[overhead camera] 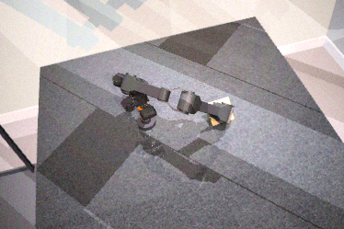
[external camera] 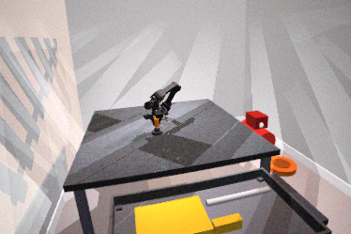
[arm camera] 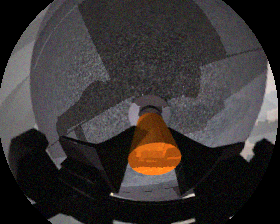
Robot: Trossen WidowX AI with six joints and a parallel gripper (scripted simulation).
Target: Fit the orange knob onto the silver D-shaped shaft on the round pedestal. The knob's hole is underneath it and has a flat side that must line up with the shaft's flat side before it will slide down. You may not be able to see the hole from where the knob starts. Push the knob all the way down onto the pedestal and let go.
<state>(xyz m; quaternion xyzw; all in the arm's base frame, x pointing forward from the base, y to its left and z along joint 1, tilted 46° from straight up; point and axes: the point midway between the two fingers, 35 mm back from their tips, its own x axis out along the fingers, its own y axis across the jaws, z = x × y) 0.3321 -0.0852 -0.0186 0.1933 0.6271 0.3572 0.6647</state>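
The orange knob is 40 mm above my gripper tip. The rest, counted from my gripper tip: dark round pedestal 40 mm below.
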